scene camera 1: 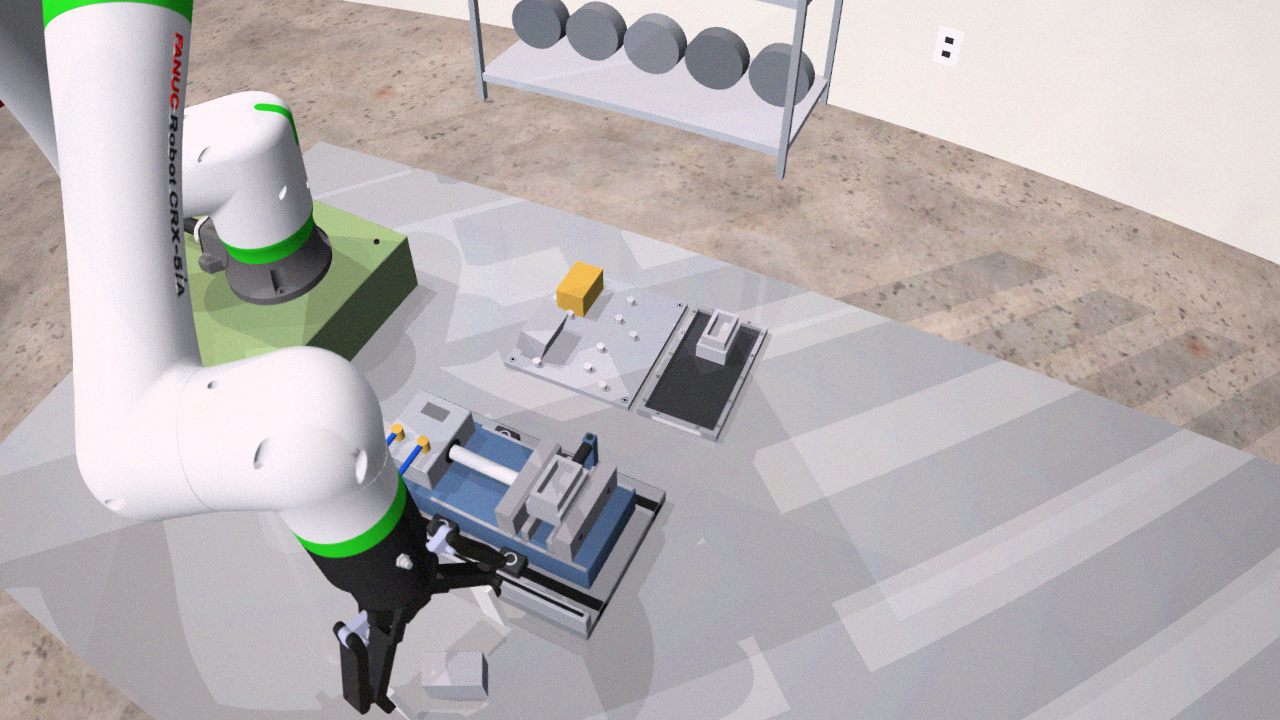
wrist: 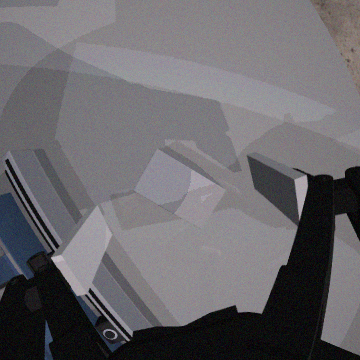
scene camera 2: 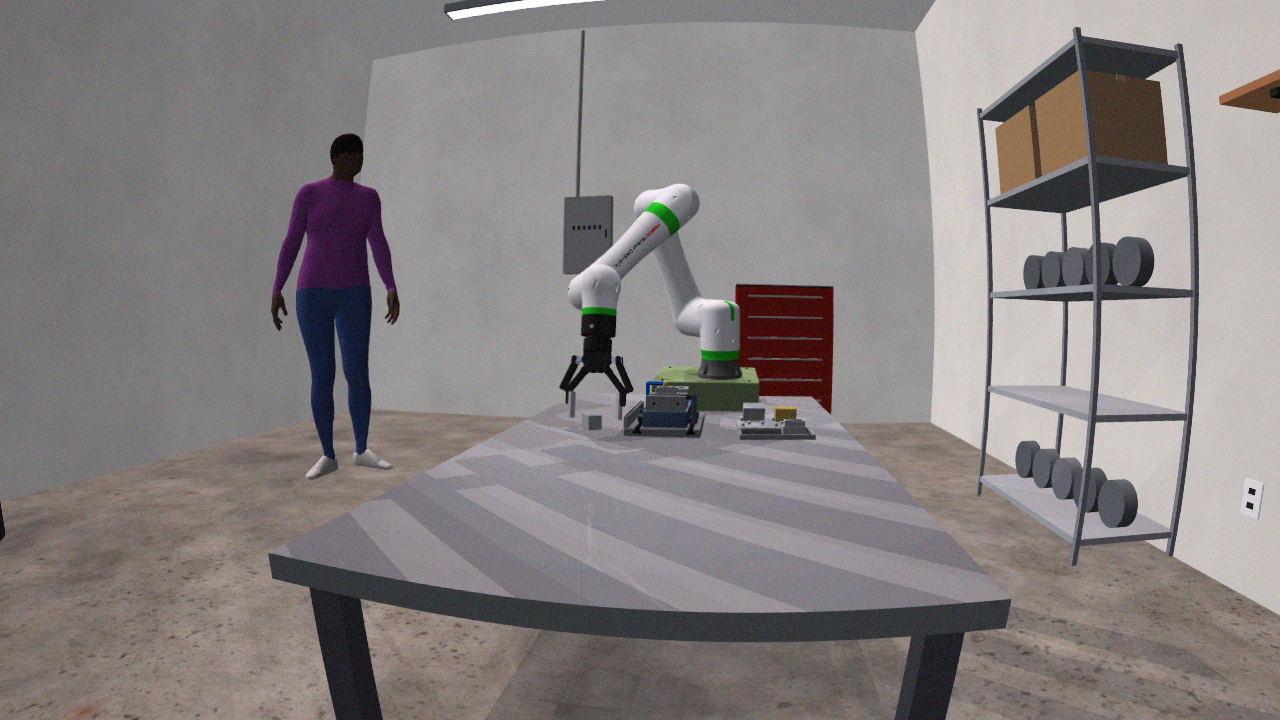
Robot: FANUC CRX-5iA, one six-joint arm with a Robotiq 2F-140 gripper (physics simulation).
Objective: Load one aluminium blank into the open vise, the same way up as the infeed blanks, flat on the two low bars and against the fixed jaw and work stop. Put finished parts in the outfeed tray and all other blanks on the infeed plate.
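Seen in the pictures: gripper, between the fingertips: (scene camera 1: 452, 665) (wrist: 175, 196) (scene camera 2: 594, 418); arm's base, origin of its link: (scene camera 1: 279, 264) (scene camera 2: 719, 376).
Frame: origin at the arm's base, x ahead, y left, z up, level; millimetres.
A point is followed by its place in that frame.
Note:
A loose plain grey blank (scene camera 1: 454, 674) @(x 467, y -365, z -60 mm) (scene camera 2: 591, 420) @(x 493, y -357, z -72 mm) (wrist: 175, 185) @(x 465, y -360, z -60 mm) lies on the table beside the vise. My gripper (scene camera 1: 443, 658) @(x 456, y -354, z -74 mm) (scene camera 2: 596, 407) @(x 456, y -354, z -74 mm) (wrist: 175, 196) @(x 456, y -354, z -74 mm) is open and empty, low over this blank, its pads wide apart; in the wrist view the blank shows between and slightly beyond them. The vise (scene camera 1: 608, 541) @(x 549, y -177, z -46 mm) (scene camera 2: 666, 419) @(x 550, y -162, z -58 mm) (wrist: 17, 225) @(x 513, y -219, z -63 mm) holds a pocketed grey part (scene camera 1: 556, 488) @(x 490, y -165, z 2 mm) between its jaws; the bars under it are hidden. Another pocketed part (scene camera 1: 716, 336) (scene camera 2: 753, 411) sits in the outfeed tray (scene camera 1: 684, 389) @(x 543, y 74, z -92 mm). A grey sloped-looking blank (scene camera 1: 539, 335) (scene camera 2: 794, 426) rests on the infeed plate (scene camera 1: 648, 344) @(x 476, y 124, z -91 mm).
A yellow block (scene camera 1: 579, 288) @(x 371, y 151, z -54 mm) (scene camera 2: 785, 413) @(x 383, y 164, z -67 mm) stands at the infeed plate's far corner. The vise tray's raised edge (scene camera 1: 546, 608) @(x 519, y -265, z -58 mm) is close to one finger. The green robot base (scene camera 1: 375, 286) @(x 130, y 38, z -32 mm) (scene camera 2: 716, 394) @(x 125, y -17, z -46 mm) stands behind. A person (scene camera 2: 335, 268) stands left of the table.

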